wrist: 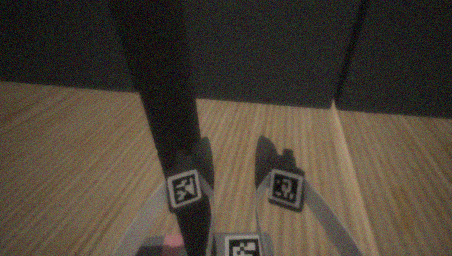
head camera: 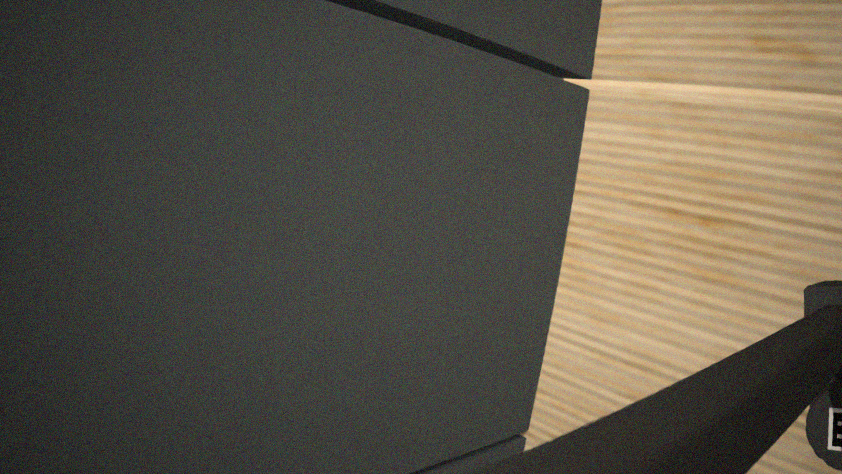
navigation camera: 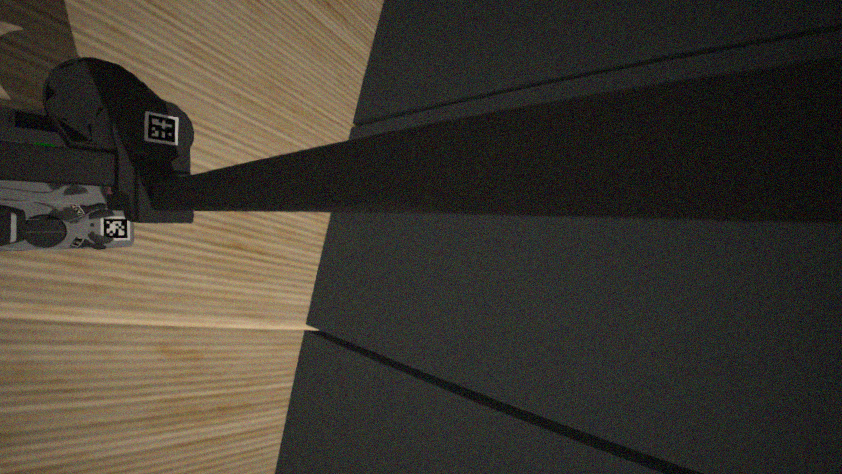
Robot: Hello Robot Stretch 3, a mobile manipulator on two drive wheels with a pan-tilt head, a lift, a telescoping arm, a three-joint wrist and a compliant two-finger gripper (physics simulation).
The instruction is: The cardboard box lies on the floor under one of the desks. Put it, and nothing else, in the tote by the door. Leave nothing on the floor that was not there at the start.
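Pixels of known places: gripper, fingertip midpoint: (wrist: 233,154) (navigation camera: 112,226); robot's base, link origin: (navigation camera: 45,226).
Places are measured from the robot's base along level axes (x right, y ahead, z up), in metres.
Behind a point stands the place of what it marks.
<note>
My gripper (wrist: 233,154) @[x -0.098, y -0.015, z 0.404 m] is open in the wrist view, at the lower middle. Its two dark fingertips stand apart, and wooden floor shows between them, with no object held. The cardboard box does not show in any of the three views. The tote and the door do not show either.
Tall dark grey panels (head camera: 294,235) @[x -0.875, y 0.052, z 0.787 m] (navigation camera: 559,282) @[x -0.863, y 0.100, z 1.009 m] (wrist: 260,50) @[x -0.858, y 0.120, z 0.241 m] with narrow seams stand along the wooden floor (head camera: 695,176) @[x -0.525, y 0.172, z 0.000 m] (navigation camera: 206,264) @[x -0.395, y 0.128, z 0.000 m] (wrist: 400,175) @[x -0.412, y 0.478, z 0.000 m]. A long black beam (head camera: 648,418) (navigation camera: 441,170) (wrist: 167,105) crosses all three views. Robot body parts (navigation camera: 47,229) @[x -0.004, y 0.000, z 0.176 m] show at the left of the navigation view.
</note>
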